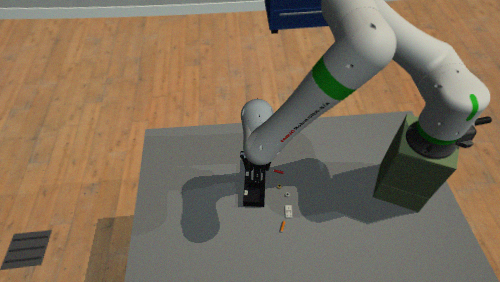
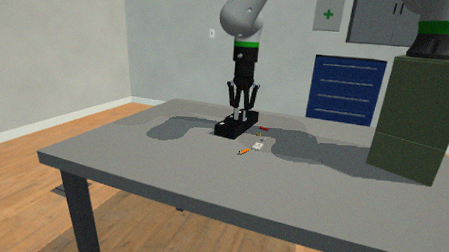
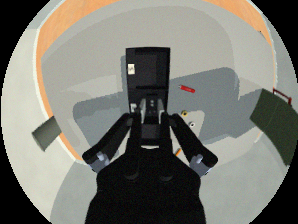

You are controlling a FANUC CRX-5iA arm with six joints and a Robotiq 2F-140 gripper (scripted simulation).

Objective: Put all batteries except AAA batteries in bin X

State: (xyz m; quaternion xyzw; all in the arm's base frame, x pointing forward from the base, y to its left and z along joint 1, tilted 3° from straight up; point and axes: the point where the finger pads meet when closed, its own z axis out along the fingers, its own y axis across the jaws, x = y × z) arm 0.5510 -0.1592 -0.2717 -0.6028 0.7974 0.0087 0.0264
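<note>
Right now my hand is 3 cm above the bin strip and 1 cm short of it. Round my hand: tiny round thing: 8 cm behind, 6 cm to the left, 5 cm below; thin red battery: 10 cm behind, 4 cm below, 1 cm to the right; black block battery: 3 cm below, 1 cm to the left.
</note>
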